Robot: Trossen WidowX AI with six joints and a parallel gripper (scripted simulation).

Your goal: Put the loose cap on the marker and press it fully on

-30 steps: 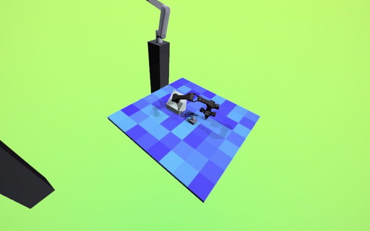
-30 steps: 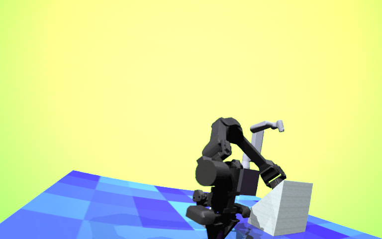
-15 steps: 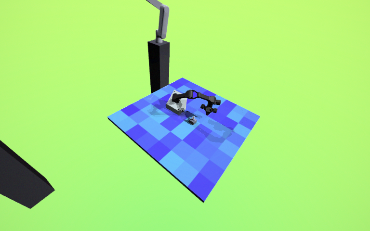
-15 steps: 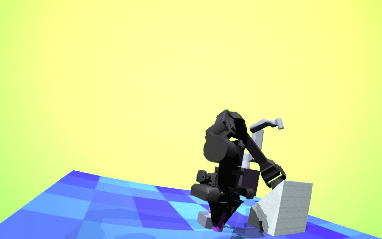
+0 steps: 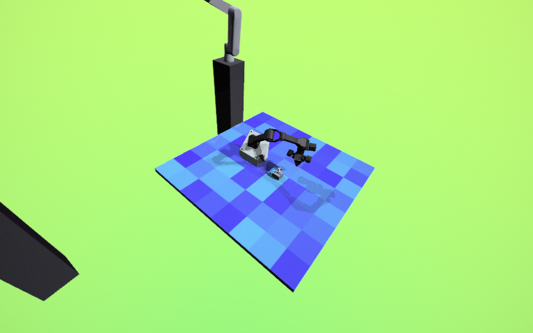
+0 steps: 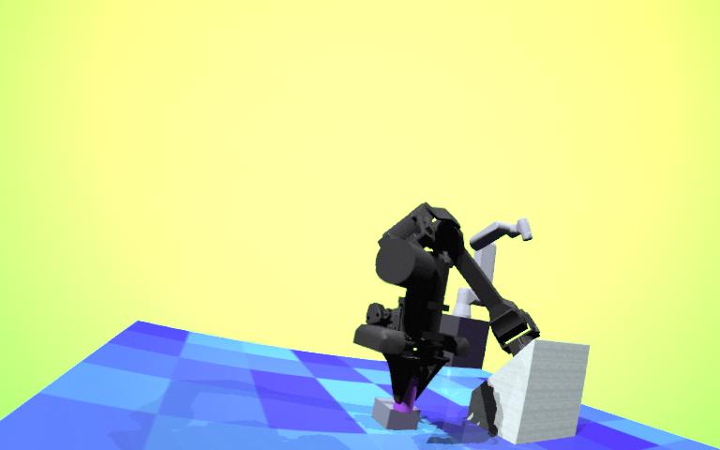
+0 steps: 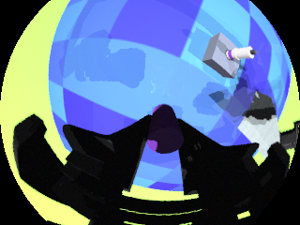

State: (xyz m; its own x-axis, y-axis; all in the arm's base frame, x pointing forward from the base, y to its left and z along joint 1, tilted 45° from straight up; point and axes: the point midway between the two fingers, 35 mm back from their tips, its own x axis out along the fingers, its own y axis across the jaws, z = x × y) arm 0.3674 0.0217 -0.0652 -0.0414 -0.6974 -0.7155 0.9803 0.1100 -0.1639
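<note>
The grey holder block is 13 cm to the right of my gripper tip, 9 cm behind it and 7 cm below it. Round my gripper tip: purple cap 1 cm above.
</note>
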